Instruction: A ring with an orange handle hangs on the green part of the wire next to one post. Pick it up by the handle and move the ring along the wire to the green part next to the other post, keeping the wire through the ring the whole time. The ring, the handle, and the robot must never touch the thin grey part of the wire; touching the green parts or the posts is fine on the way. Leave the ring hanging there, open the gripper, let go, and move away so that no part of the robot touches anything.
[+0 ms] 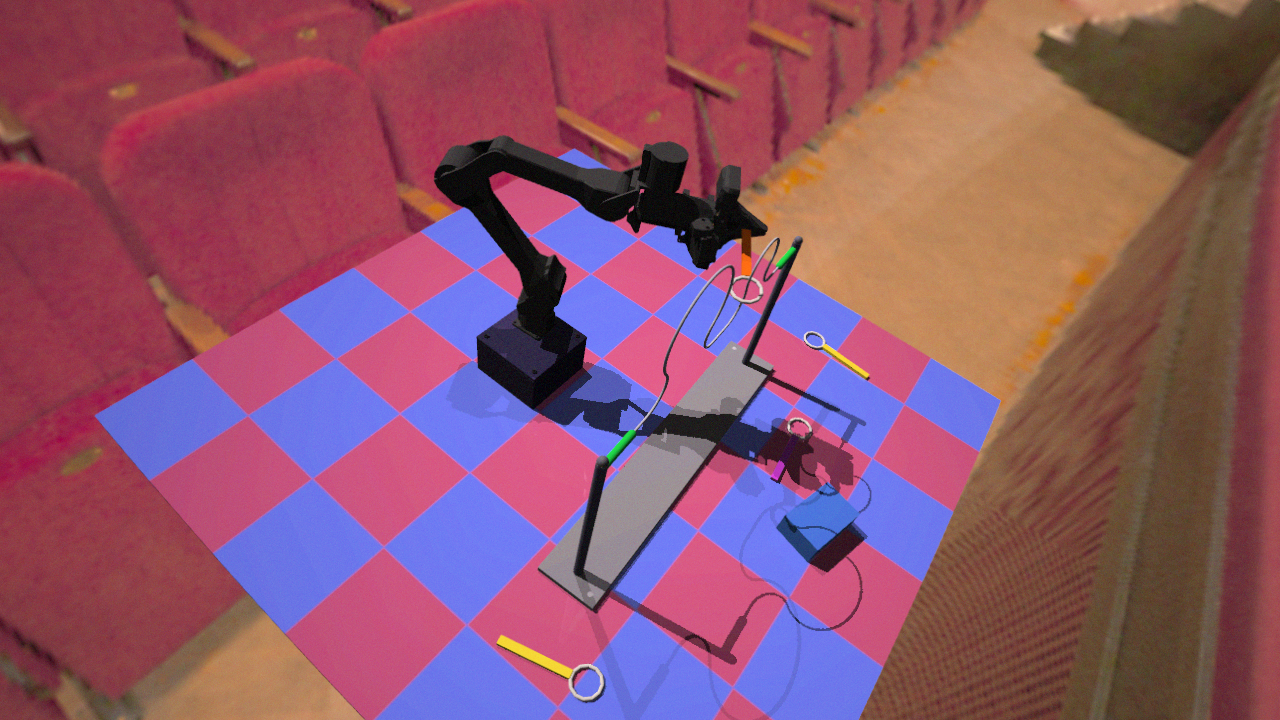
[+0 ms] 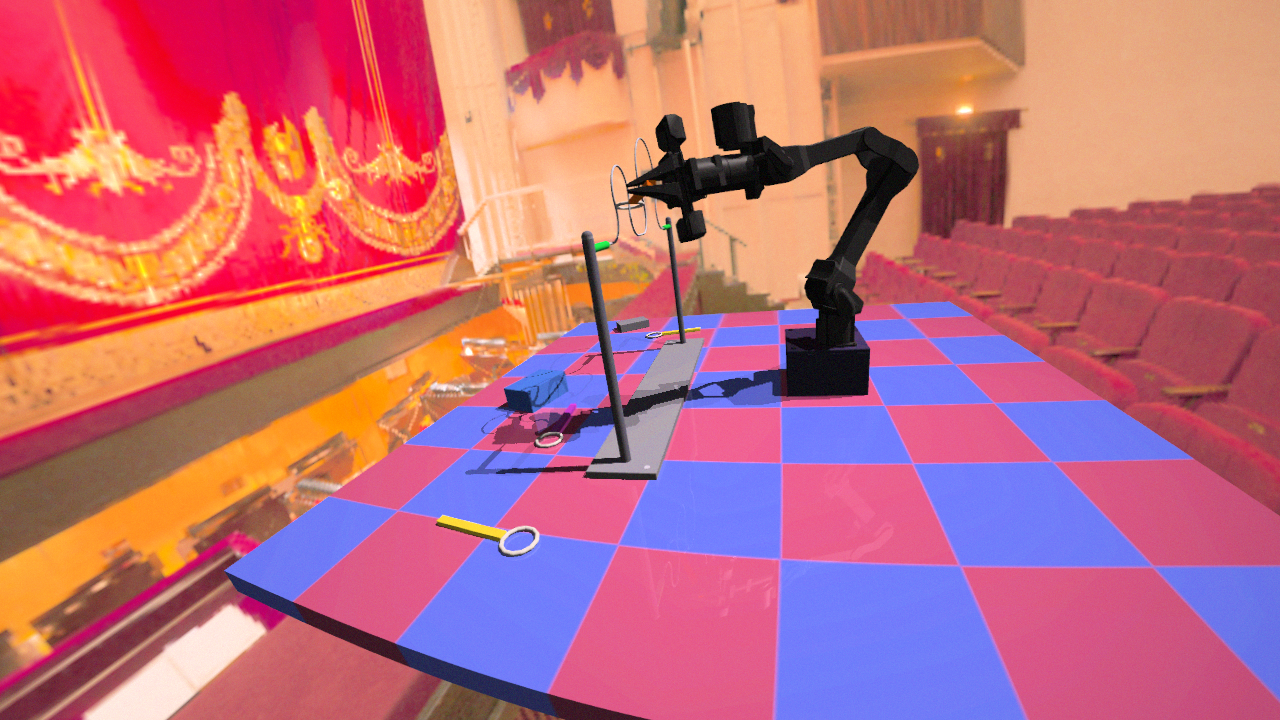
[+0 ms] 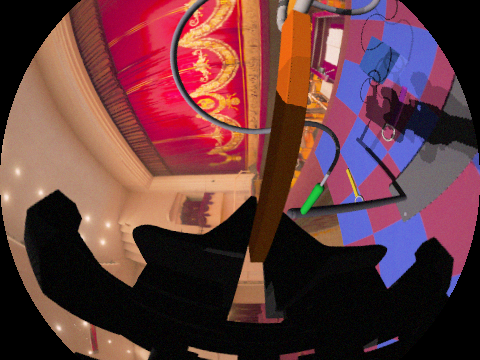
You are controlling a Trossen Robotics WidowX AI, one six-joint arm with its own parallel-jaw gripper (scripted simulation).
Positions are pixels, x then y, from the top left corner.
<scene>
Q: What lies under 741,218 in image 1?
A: The gripper.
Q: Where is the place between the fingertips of the gripper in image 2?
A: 627,188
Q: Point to a blue block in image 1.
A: At 814,523
</scene>
